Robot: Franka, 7 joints.
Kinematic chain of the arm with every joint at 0, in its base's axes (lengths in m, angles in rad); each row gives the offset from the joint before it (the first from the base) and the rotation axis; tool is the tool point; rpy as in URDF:
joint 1: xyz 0 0 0.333 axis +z
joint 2: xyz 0 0 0 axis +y
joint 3: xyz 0 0 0.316 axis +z
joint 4: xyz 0.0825 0 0 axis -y
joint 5: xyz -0.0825 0 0.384 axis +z
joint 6: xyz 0 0 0 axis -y
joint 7: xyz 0.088 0 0 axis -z
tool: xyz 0 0 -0.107 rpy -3.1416 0 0
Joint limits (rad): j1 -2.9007..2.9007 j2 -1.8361..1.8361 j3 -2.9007..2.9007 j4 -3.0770..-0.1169 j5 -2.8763..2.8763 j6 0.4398..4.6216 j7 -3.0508..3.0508
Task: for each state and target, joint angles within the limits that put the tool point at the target. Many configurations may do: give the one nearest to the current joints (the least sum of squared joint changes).
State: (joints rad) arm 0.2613 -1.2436 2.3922 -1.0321 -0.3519 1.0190 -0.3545
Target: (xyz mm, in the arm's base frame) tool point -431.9 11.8 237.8
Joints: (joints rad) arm 0.6376 -0.8378 2.4859 -1.8206 -0.2273 0.5442 -0.3545
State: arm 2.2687 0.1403 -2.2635 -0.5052 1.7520 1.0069 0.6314
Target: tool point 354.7 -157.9 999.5
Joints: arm 2.0309 -0.2972 -2.4418 -0.5968 1.7678 1.1487 0.6314
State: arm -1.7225 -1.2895 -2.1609 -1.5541 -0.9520 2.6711 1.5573
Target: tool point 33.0 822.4 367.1
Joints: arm -2.0998 -1.1503 -2.2312 -1.0158 -0.9094 2.7069 1.5573
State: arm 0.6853 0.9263 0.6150 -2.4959 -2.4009 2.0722 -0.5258
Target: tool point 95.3 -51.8 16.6
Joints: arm 0.5538 0.8947 -0.1135 -2.9819 -2.2173 1.8604 -0.5258
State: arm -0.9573 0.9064 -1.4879 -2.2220 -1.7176 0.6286 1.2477
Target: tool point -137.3 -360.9 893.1
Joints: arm -0.7808 0.8045 -1.9862 -1.4398 -1.9723 0.8582 1.2477
